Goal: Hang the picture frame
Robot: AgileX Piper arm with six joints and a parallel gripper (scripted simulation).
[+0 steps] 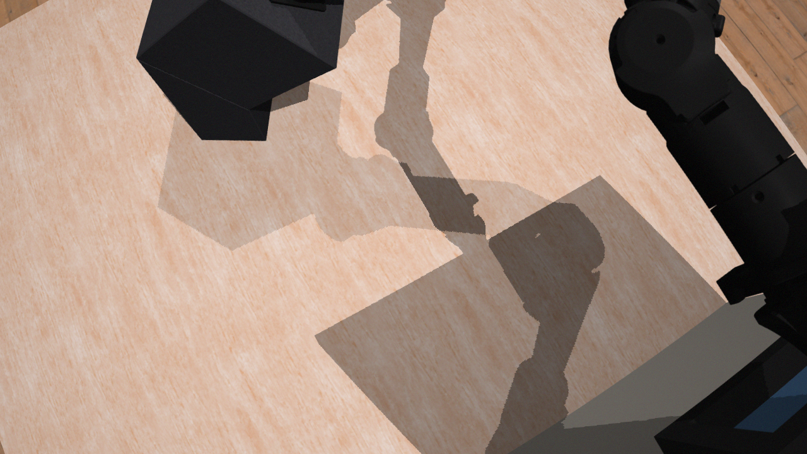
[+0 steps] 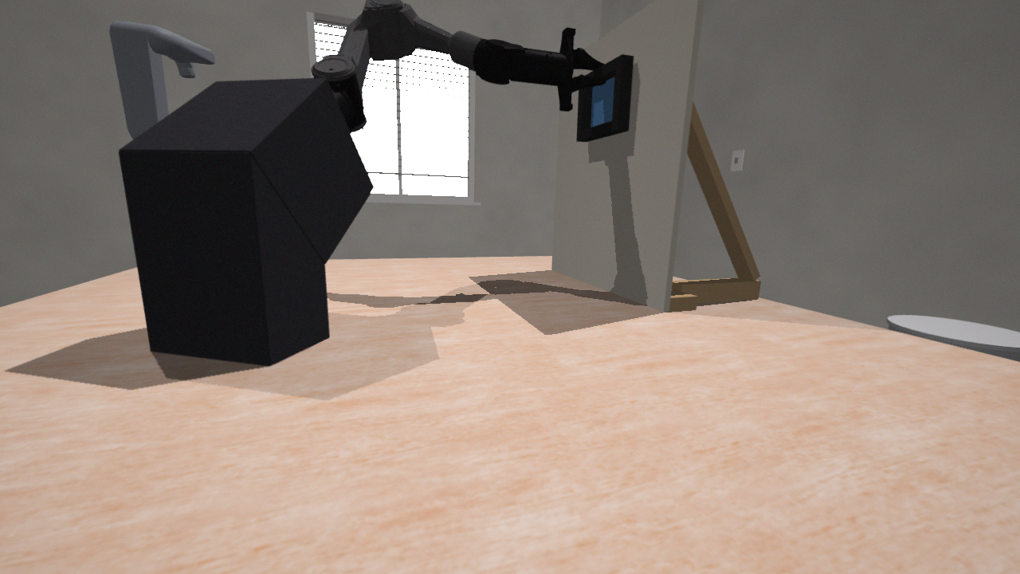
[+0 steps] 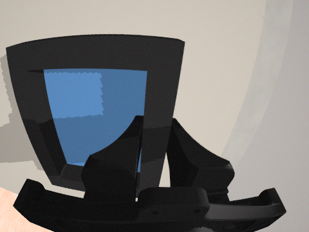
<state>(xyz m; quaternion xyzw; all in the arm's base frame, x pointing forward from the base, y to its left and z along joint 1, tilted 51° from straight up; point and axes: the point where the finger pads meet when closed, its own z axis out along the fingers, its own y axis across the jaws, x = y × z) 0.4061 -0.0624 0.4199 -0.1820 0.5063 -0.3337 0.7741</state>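
Now: the picture frame 1 cm ahead of my hand, 1 cm to the right of it and 5 cm below it. Also, from my hand: grey wall panel 2 cm ahead, 1 cm to the left, 18 cm below.
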